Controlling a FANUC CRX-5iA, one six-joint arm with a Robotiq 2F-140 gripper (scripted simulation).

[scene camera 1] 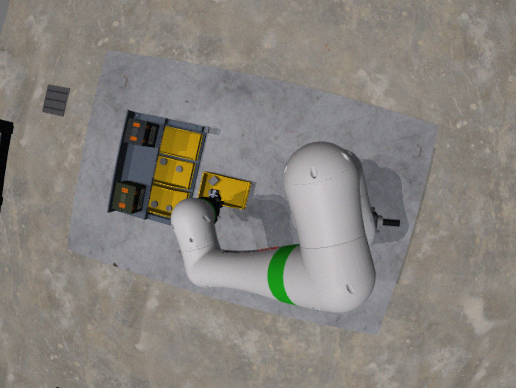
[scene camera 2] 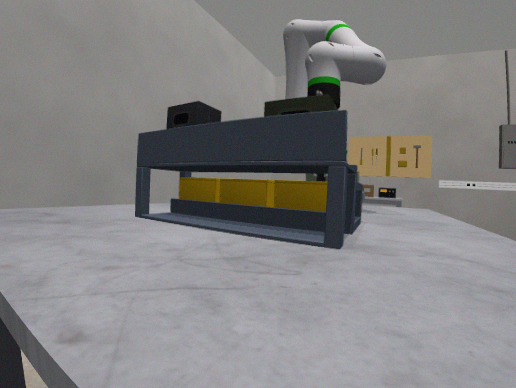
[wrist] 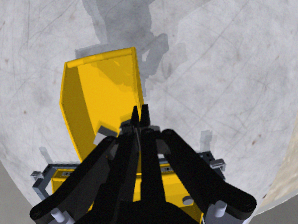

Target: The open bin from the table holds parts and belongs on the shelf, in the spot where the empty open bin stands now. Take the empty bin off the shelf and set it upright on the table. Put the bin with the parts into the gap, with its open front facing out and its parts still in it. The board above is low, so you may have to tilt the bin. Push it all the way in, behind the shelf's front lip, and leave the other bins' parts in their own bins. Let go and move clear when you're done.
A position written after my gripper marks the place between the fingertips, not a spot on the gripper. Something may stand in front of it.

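Note:
There's a dark shelf (scene camera 1: 134, 163), (scene camera 2: 316, 142), and a black box (scene camera 1: 138, 132), (scene camera 2: 194, 113), though in the wrist view the box is out of frame. I can see a yellow bin (scene camera 1: 234, 192), and then there's a yellow bin (scene camera 2: 200, 189), a yellow bin (scene camera 2: 255, 192) and a yellow bin (scene camera 2: 305, 195). My gripper (wrist: 142, 114) is visible too.

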